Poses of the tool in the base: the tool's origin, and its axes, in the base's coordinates. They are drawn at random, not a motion.
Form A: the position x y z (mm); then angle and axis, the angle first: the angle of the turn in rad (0 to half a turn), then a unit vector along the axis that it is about.
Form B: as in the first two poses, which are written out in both.
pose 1, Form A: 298.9 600.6 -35.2 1.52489 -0.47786 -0.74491 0.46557
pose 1, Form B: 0.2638 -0.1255 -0.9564 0.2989; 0.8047 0.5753 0.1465 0.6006; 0.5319 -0.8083 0.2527 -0.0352; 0 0 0 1
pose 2, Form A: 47.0 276.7 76.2 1.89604 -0.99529 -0.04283 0.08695
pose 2, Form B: 0.9876 -0.0261 -0.1548 0.0470; 0.1386 -0.3171 0.9382 0.2767; -0.0736 -0.9480 -0.3096 0.0762; 0 0 0 1
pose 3, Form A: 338.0 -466.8 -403.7 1.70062 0.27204 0.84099 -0.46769
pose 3, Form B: -0.0459 0.7222 0.6902 0.3380; -0.2054 0.6694 -0.7140 -0.4668; -0.9776 -0.1745 0.1176 -0.4037; 0 0 0 1
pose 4, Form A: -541.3 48.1 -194.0 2.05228 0.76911 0.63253 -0.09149
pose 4, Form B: 0.4024 0.7929 0.4577 -0.5413; 0.6307 0.1223 -0.7663 0.0481; -0.6636 0.5970 -0.4508 -0.1940; 0 0 0 1
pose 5, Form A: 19.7 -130.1 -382.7 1.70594 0.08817 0.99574 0.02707
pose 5, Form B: -0.1259 0.0728 0.9894 0.0197; 0.1264 0.9903 -0.0568 -0.1301; -0.9840 0.1180 -0.1339 -0.3827; 0 0 0 1
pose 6, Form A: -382.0 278.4 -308.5 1.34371 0.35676 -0.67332 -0.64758
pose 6, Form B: 0.3238 0.4448 -0.8351 -0.3820; -0.8171 0.5764 -0.0097 0.2784; 0.4770 0.6855 0.5501 -0.3085; 0 0 0 1
